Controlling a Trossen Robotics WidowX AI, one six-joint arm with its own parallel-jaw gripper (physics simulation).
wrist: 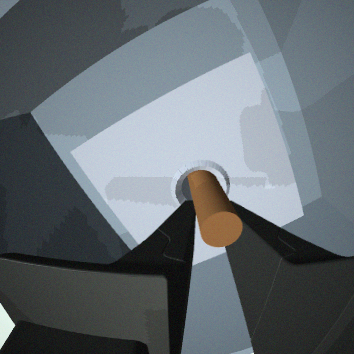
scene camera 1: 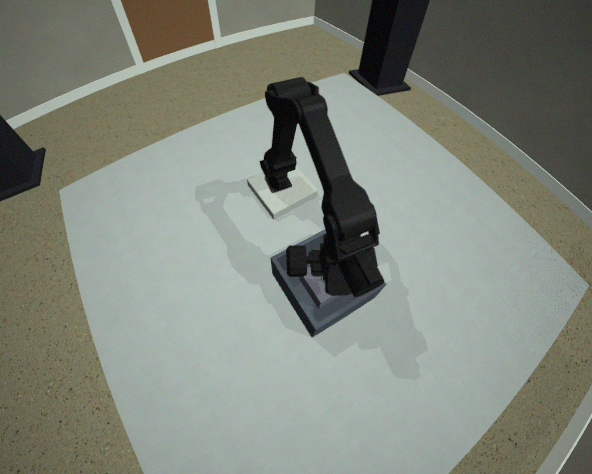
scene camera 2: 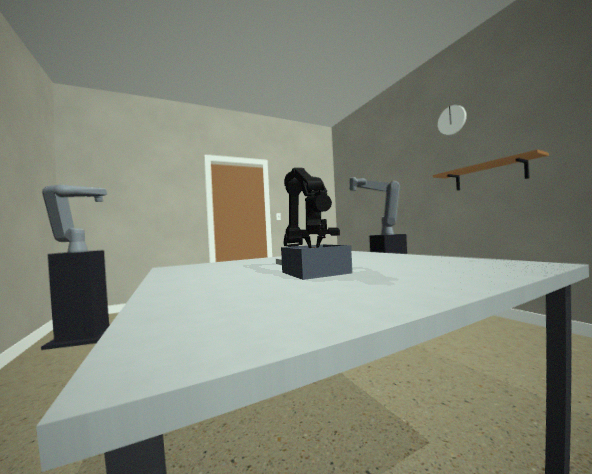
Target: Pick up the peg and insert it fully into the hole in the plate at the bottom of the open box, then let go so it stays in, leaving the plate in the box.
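Where they show: gripper, fingertip midpoint: (wrist: 206, 209); arm's base, origin of the base link: (scene camera 1: 278, 182).
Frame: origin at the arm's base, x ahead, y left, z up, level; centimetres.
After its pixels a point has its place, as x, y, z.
Note:
The orange-brown peg (wrist: 214, 207) {34.4, -1.8, 6.1} is held between the fingers of my gripper (scene camera 2: 313, 243) {32.8, -1.4, 3.5} (wrist: 206, 209) {32.8, -1.4, 3.5}, which is shut on it. In the wrist view the peg's far end overlaps the round hole (wrist: 185, 190) {33.3, -0.6, 2.0} in the pale plate (scene camera 1: 317, 291) {35.8, -4.8, 2.9} (wrist: 175, 125) {36.8, -1.4, 2.8}. Dark hole shows left of the peg; whether its tip is above the hole or inside it, I cannot tell. The plate lies at the bottom of the open blue-grey box (scene camera 1: 291, 298) {34.8, -10.9, 2.1} (scene camera 2: 327, 262) {43.1, -0.5, 1.8} (wrist: 30, 190) {36.5, 7.5, 2.3}. In scene camera 2 the fingertips reach down behind the box's front wall. The arm hides the peg in scene camera 1.
The box walls surround the fingers. The arm's base stands on a whitish slab (scene camera 1: 275, 207) {8.3, -4.2, -0.1} behind the box on the pale table (scene camera 1: 200, 375) {42.5, -36.9, -2.9} (scene camera 2: 250, 325) {78.3, -29.6, -2.9}. Two grey arms (scene camera 2: 62, 212) (scene camera 2: 392, 202) stand on dark pedestals beyond the table.

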